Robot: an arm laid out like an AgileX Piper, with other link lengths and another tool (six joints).
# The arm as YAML. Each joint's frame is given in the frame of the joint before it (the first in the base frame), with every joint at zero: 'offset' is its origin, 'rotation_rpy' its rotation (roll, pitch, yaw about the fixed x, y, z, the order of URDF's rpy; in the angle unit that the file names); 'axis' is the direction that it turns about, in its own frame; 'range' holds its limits. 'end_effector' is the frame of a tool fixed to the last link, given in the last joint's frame.
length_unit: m
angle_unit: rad
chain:
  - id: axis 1
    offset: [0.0, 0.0, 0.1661]
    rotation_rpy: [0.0, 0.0, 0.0]
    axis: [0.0, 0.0, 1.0]
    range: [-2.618, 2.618]
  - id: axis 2
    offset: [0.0, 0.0, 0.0]
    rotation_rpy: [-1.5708, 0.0, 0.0]
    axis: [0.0, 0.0, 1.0]
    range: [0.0, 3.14]
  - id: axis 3
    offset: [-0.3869, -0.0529, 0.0]
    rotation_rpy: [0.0, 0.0, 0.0]
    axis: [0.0, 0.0, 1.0]
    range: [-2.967, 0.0]
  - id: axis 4
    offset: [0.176, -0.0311, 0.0]
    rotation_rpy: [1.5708, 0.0, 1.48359]
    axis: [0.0, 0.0, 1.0]
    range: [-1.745, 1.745]
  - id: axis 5
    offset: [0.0, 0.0, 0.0]
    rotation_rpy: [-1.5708, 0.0, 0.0]
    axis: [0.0, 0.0, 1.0]
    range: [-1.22, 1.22]
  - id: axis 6
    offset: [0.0, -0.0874, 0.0]
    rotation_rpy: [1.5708, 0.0, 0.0]
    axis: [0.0, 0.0, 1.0]
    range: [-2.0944, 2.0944]
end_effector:
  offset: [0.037, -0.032, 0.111]
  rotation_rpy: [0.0, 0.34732, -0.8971]
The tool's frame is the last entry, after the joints.
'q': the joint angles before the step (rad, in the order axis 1, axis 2, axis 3, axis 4, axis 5, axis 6). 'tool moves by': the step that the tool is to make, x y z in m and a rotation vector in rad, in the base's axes. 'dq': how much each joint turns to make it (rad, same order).
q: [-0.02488, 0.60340, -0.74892, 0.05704, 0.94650, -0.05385]
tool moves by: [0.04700, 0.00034, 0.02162, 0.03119, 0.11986, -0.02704]
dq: [-0.00007, 0.21395, -0.10443, 0.00006, 0.00927, 0.03943]
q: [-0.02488, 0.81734, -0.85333, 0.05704, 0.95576, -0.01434]
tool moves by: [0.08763, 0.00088, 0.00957, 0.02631, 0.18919, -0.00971]
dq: [-0.00006, 0.33848, -0.16904, 0.01306, 0.01965, 0.01426]
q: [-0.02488, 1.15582, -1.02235, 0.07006, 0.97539, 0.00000]
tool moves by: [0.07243, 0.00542, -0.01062, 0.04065, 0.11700, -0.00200]
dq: [0.00004, 0.24789, -0.14813, 0.03771, 0.01830, 0.00004]
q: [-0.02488, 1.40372, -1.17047, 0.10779, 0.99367, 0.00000]
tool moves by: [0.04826, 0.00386, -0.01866, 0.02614, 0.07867, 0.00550]
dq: [0.00000, 0.16695, -0.10077, 0.02796, 0.01420, -0.00956]
